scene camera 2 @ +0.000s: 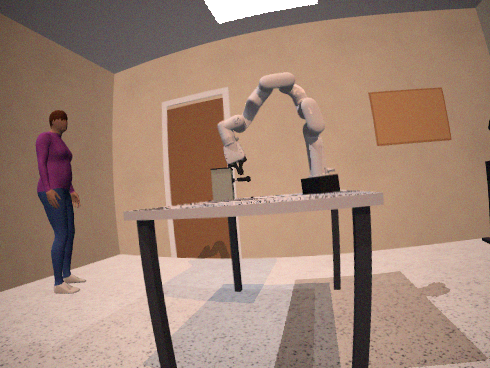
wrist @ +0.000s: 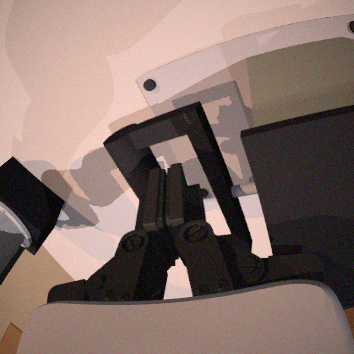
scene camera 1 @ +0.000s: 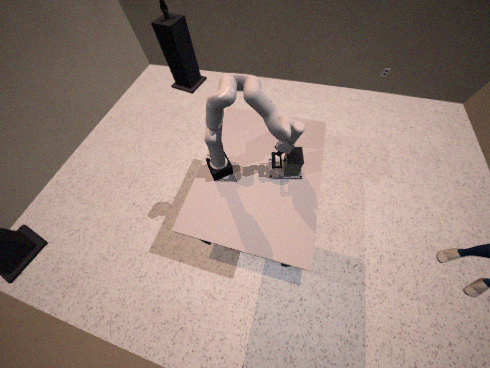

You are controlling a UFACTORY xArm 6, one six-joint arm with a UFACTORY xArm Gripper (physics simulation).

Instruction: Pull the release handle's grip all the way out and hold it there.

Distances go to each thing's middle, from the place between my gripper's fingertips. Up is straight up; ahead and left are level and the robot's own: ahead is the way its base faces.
Scene:
I see my gripper 70 mm short of the pale base plate (wrist: pixel 216 76) and 130 mm above it.

